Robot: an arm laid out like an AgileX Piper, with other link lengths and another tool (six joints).
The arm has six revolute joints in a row. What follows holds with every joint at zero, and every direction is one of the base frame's. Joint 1 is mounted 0.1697 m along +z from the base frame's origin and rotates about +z. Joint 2 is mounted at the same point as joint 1 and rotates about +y. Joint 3 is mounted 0.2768 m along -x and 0.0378 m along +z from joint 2 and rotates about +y. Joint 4 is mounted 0.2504 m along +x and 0.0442 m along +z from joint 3 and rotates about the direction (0.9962, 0, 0.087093). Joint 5 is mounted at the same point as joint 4 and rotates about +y. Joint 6 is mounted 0.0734 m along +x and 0.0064 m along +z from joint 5 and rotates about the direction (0.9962, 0, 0.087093). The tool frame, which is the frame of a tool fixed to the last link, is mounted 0.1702 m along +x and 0.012 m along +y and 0.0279 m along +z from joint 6; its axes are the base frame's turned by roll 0.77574, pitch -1.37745 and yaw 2.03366 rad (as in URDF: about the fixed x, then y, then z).
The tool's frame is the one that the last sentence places.
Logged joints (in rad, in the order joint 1, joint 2, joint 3, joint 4, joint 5, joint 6), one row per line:
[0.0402 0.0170 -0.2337 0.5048 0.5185 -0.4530]
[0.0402 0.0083 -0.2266 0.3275 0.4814 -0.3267]
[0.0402 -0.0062 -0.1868 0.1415 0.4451 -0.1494]
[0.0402 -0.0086 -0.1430 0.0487 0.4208 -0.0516]
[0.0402 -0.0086 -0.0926 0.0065 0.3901 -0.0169]
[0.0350 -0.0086 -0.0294 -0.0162 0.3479 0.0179]
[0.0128 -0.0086 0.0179 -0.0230 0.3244 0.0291]
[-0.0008 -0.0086 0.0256 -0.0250 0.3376 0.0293]
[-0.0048 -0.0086 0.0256 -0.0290 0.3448 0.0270]
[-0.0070 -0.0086 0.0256 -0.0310 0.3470 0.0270]
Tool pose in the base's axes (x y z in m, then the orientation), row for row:
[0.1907 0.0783 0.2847 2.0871 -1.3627 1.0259]
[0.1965 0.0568 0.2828 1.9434 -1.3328 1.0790]
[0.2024 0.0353 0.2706 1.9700 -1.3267 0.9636]
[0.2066 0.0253 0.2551 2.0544 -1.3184 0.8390]
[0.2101 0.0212 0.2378 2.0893 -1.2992 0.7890]
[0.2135 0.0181 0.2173 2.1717 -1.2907 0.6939]
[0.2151 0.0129 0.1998 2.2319 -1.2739 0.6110]
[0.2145 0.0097 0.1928 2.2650 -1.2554 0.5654]
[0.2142 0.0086 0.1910 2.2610 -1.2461 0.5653]
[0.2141 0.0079 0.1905 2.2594 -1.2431 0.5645]
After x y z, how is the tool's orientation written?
As angles about the fixed x, y, z axes (roll, pitch, yaw), in radians.
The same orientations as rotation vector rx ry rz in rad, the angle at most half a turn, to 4 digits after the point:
[2.2232 0.1600 2.0000]
[2.1532 0.1007 1.9474]
[2.1268 0.0074 1.8880]
[2.1340 -0.0393 1.8437]
[2.1402 -0.0448 1.8106]
[2.1602 -0.0664 1.7823]
[2.1729 -0.0906 1.7437]
[2.1834 -0.0986 1.7124]
[2.1834 -0.0956 1.7004]
[2.1829 -0.0957 1.6960]

